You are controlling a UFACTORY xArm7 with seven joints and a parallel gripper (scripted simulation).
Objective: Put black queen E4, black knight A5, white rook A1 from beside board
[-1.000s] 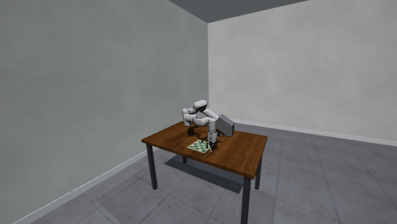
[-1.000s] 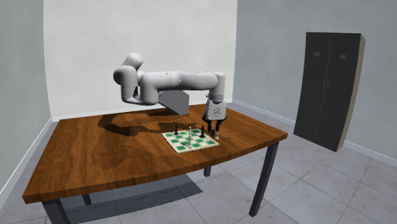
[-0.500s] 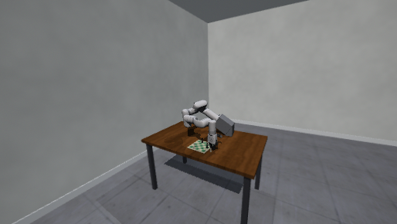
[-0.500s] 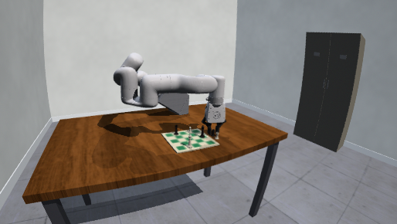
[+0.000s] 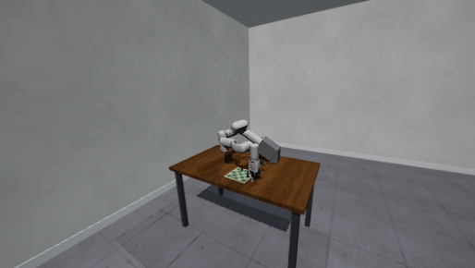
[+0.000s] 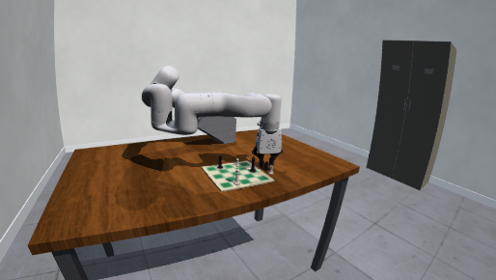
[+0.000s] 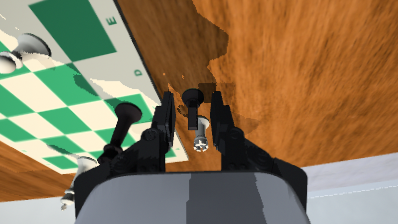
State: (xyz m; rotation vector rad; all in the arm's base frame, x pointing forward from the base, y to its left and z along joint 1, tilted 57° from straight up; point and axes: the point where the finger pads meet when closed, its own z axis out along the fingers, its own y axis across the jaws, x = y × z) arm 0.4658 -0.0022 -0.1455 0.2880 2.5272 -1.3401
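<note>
Right now my hand is 10 mm above the black knight. The rest, counted from my hand: white rook 40 mm ahead, 10 mm below; then cream board 10 mm behind, 140 mm to the right, 30 mm below; then black queen 10 mm behind, 60 mm to the right, 10 mm above.
</note>
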